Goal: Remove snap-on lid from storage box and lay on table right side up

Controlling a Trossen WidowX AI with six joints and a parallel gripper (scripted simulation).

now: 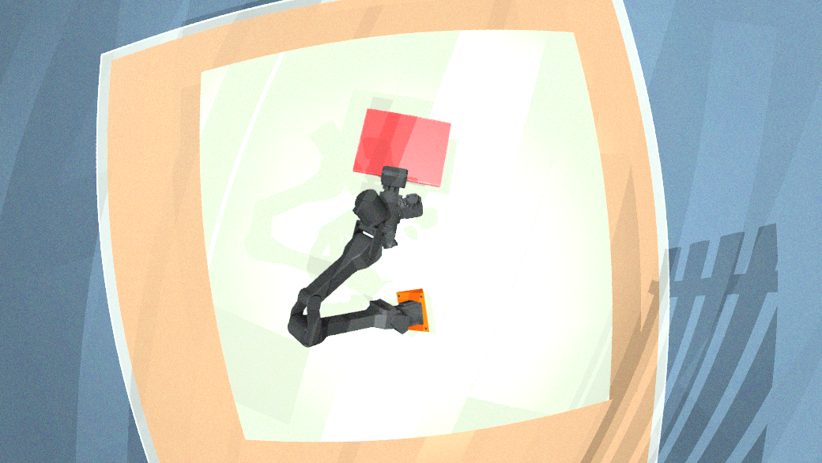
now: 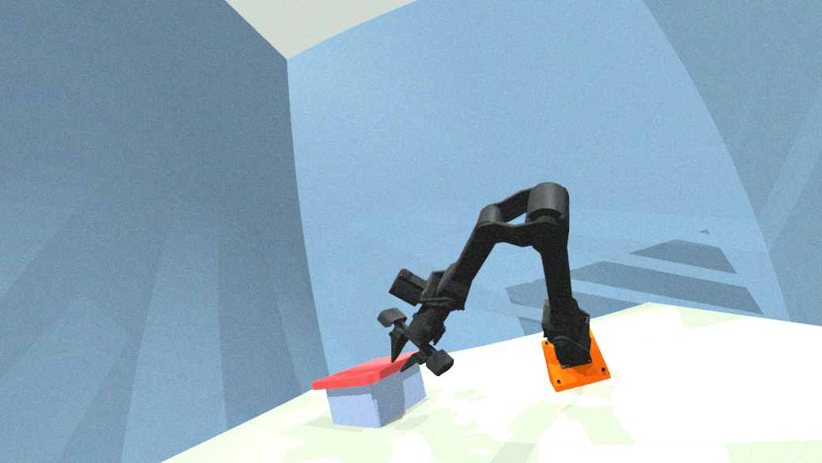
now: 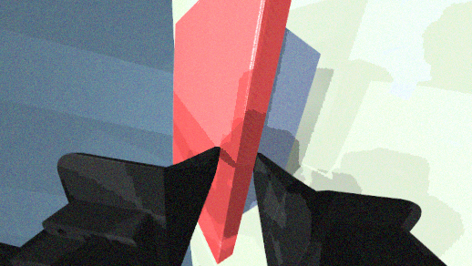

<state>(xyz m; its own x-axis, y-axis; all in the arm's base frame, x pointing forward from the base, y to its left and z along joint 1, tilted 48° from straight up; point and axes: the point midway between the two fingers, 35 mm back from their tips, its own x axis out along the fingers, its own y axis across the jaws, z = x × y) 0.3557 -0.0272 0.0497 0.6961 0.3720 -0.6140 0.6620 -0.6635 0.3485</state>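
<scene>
Right now the red lid is 7 cm ahead of my gripper tip and 2 cm to the right of it. Also, from my gripper tip: storage box 7 cm ahead, 2 cm to the right, 6 cm below.
</scene>
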